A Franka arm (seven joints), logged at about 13 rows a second.
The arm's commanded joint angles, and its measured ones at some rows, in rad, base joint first. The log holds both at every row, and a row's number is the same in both.
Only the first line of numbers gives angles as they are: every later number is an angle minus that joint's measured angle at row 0.
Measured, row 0:
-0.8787, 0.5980, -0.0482, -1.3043, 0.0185, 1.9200, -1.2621
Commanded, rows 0 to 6:
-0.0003, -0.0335, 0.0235, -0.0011, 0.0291, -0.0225, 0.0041
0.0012, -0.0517, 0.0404, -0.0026, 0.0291, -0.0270, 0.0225
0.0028, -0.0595, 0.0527, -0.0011, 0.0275, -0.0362, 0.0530
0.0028, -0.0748, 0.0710, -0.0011, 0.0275, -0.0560, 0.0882
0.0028, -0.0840, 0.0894, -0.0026, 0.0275, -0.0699, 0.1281
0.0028, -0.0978, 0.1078, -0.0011, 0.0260, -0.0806, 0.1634
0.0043, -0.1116, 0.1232, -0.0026, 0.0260, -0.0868, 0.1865
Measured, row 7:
0.0070, -0.0742, 0.0975, 0.0020, 0.0035, -0.0553, 0.1393
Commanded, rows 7 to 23:
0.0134, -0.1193, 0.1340, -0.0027, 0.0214, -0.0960, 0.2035
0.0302, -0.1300, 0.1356, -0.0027, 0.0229, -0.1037, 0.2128
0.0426, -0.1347, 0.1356, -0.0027, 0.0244, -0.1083, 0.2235
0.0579, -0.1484, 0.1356, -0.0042, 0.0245, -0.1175, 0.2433
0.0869, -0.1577, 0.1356, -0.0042, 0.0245, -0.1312, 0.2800
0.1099, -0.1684, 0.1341, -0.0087, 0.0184, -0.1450, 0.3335
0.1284, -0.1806, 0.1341, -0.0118, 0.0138, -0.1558, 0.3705
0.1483, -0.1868, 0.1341, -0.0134, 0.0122, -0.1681, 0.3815
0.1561, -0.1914, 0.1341, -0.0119, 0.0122, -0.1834, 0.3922
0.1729, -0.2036, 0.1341, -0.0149, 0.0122, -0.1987, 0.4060
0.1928, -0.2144, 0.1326, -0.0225, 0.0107, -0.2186, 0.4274
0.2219, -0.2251, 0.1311, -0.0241, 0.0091, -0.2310, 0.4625
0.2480, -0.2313, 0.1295, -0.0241, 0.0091, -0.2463, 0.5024
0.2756, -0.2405, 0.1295, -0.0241, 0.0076, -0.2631, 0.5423
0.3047, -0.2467, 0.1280, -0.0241, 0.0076, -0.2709, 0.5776
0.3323, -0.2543, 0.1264, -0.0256, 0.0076, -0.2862, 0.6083
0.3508, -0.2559, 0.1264, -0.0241, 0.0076, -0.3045, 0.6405
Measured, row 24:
0.3121, -0.2220, 0.1381, 0.0006, 0.0035, -0.2729, 0.5848
